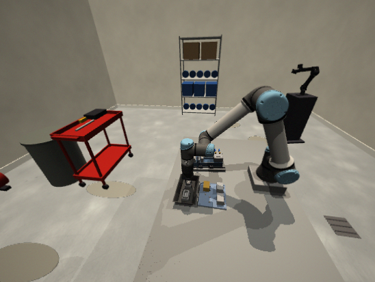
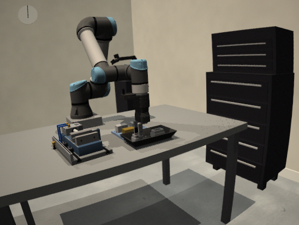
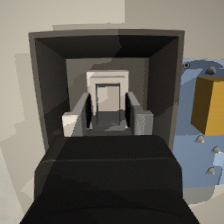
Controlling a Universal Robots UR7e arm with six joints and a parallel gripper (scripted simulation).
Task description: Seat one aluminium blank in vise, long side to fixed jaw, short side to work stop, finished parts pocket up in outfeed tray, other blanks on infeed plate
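The aluminium blank lies 190 mm behind my hand, 140 mm to the left of it and 30 mm below it. The rest, counted from my hand: brass blank 120 mm behind, 30 mm to the left, 30 mm below; then vise 230 mm to the right, 150 mm behind, 20 mm below.
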